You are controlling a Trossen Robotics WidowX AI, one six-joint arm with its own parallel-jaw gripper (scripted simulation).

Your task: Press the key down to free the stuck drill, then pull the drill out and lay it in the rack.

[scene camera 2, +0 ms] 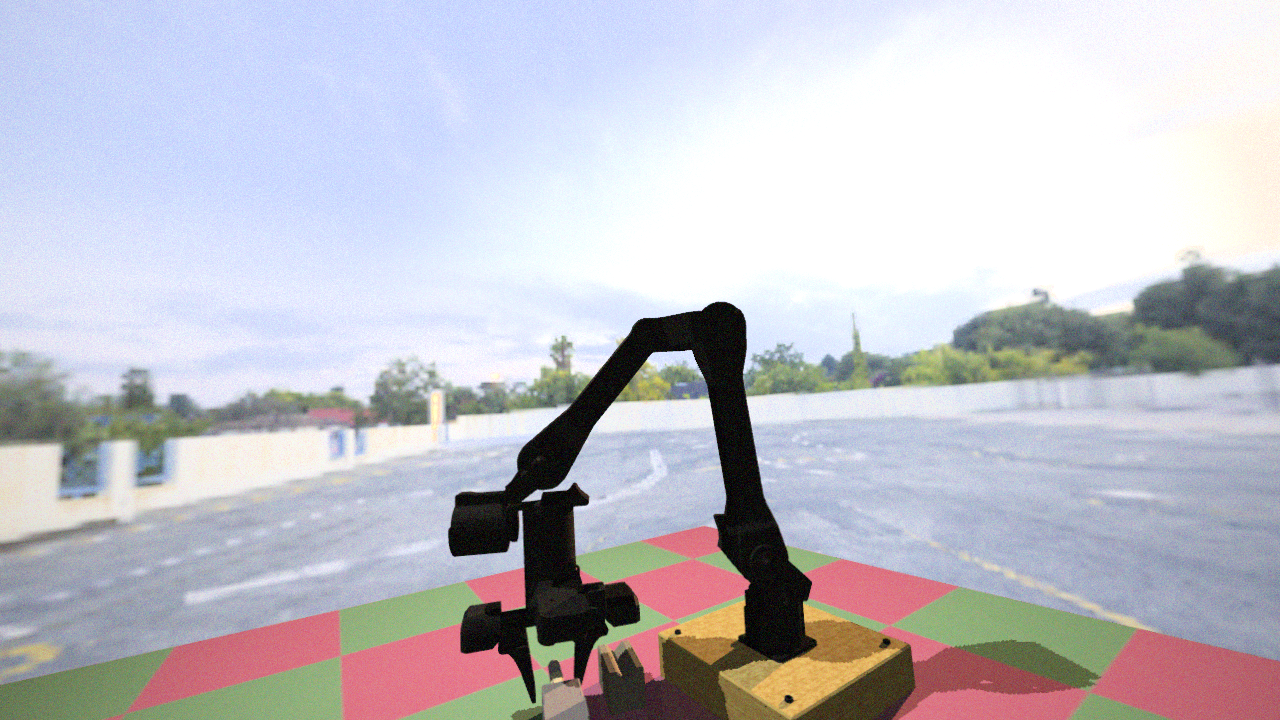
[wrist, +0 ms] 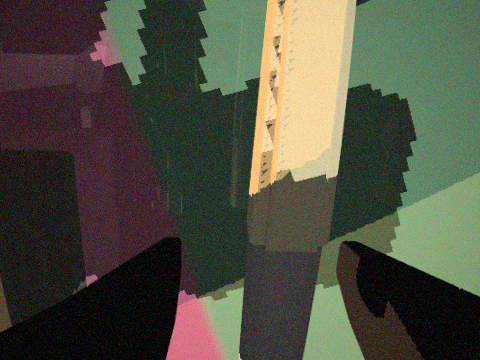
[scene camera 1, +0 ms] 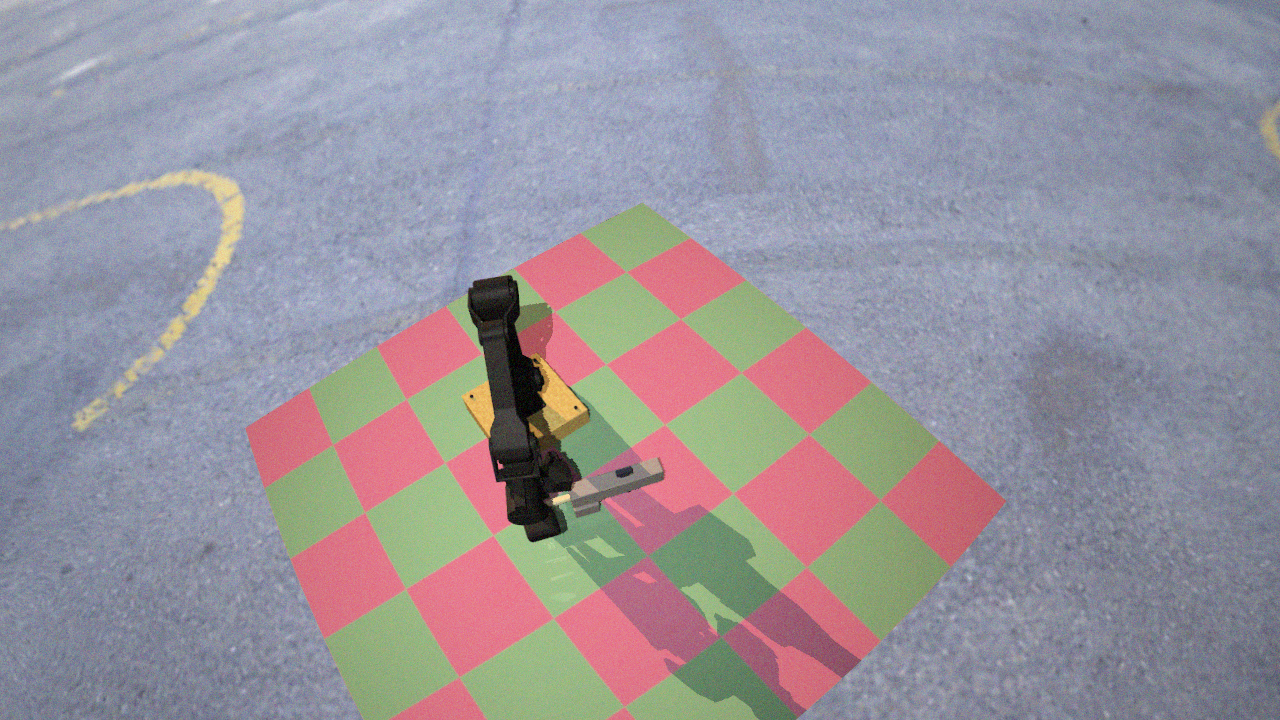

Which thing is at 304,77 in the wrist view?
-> A drill.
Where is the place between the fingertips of the gripper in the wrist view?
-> At 261,255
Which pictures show the gripper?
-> Scene camera 2, the wrist view and scene camera 1: all of them.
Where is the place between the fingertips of the gripper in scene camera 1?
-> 539,513
